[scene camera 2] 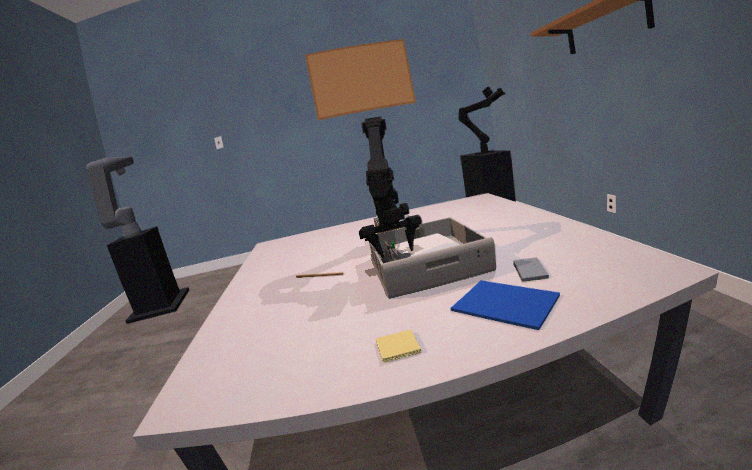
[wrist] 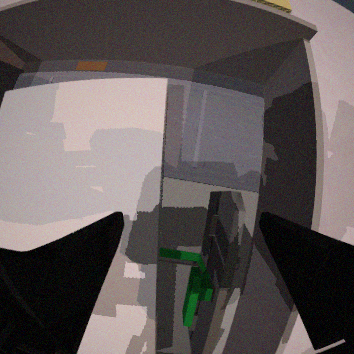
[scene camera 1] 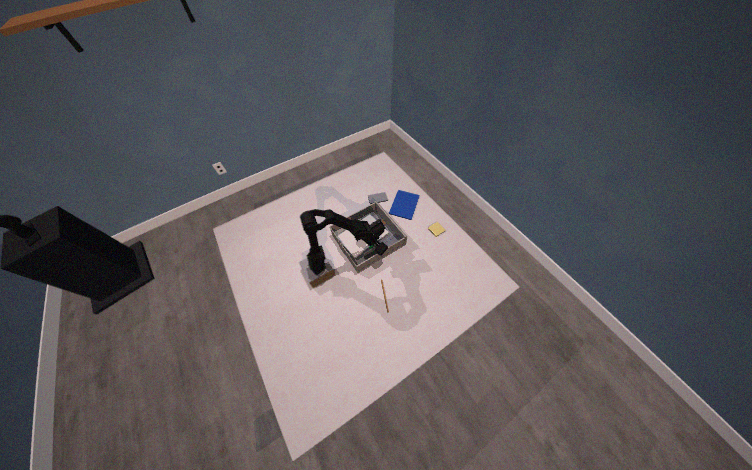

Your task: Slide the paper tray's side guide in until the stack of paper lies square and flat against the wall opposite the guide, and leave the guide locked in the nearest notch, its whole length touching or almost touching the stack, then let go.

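Seen in the pictures: gripper, fingertip midpoint: [scene camera 2: 398, 254] [wrist: 192, 219] [scene camera 1: 377, 244]; arm's base, origin of the base link: [scene camera 1: 317, 267].
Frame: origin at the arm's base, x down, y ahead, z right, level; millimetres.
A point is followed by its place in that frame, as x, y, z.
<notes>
The grey paper tray [scene camera 1: 396, 248] {66, 410, 165} [scene camera 2: 404, 278] {35, 487, 127} [wrist: 125, 30] {26, 482, 28} stands on the table. The white paper stack [scene camera 2: 435, 242] {42, 280, -61} [wrist: 110, 107] {42, 413, 21} lies inside; its near long edge runs roughly parallel to the dark side guide [wrist: 217, 230] {26, 325, 102}, with a gap between them. A bright green part [scene camera 2: 392, 244] {4, 295, 87} [wrist: 192, 287] {2, 301, 84} is at the guide and reaches toward the stack. My gripper [scene camera 2: 397, 253] {27, 332, 86} [wrist: 192, 219] {27, 332, 86} is open and empty, low over the tray. In the wrist view one finger is over the paper, the other near the tray's right wall, with the guide between. The opposite wall is mostly out of the wrist view.
A blue folder [scene camera 1: 404, 204] {75, 678, -39} [scene camera 2: 505, 303] {75, 691, -33}, a grey slab [scene camera 1: 377, 197] {73, 586, -199} [scene camera 2: 530, 268] {73, 593, -192} and a yellow pad [scene camera 1: 436, 228] {73, 690, 223} [scene camera 2: 398, 345] {73, 698, 227} [wrist: 275, 5] {76, 652, 231} lie beyond the tray's front wall. A brown stick [scene camera 1: 384, 295] {76, 177, 320} [scene camera 2: 319, 274] {76, 182, 319} lies to one side of the tray.
</notes>
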